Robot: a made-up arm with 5 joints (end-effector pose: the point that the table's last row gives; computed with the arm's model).
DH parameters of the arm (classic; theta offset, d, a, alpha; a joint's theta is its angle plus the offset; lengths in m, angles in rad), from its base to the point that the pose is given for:
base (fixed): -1.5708 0.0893 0 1.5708
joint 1: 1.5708 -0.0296 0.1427 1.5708
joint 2: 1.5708 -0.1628 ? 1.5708
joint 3: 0 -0.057 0.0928 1.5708
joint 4: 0 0.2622 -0.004 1.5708
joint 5: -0.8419 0 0.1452 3.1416
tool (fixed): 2.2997 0.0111 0 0
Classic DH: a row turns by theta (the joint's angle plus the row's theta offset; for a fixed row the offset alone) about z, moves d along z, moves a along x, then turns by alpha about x.
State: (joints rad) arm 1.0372 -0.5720 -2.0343 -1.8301 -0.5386
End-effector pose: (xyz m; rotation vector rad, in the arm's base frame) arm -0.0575 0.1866 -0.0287 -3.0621 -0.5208 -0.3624
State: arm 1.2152 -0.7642 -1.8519 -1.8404 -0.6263
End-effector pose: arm -0.0625 0.2040 -0.0769 3.1021 0.2180 0.0101
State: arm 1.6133 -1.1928 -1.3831 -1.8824 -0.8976
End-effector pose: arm -0.0402 0.2153 -0.2152 2.9259 -0.7436 -0.5342
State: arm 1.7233 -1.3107 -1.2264 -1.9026 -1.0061
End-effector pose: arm -0.0213 0.2081 -0.2612 2.8229 -1.0619 -0.6337
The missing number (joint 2, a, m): 0.2011
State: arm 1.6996 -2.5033 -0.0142 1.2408 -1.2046
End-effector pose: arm 0.1658 0.3519 -0.2555 1.4637 1.0682 -1.9303
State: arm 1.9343 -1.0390 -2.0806 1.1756 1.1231
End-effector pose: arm 0.1572 0.0168 -0.0591 -0.2936 1.2252 2.1752
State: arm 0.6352 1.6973 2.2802 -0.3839 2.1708
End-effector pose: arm 0.1410 -0.3183 -0.0138 -0.3824 -1.2819 0.7686
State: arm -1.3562 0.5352 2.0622 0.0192 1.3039
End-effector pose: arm -0.2804 0.0504 -0.1101 1.0398 -0.9007 0.2636
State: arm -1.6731 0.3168 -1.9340 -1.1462 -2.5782
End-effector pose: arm 0.0972 -0.2559 0.1599 0.6586 -0.0062 0.5993
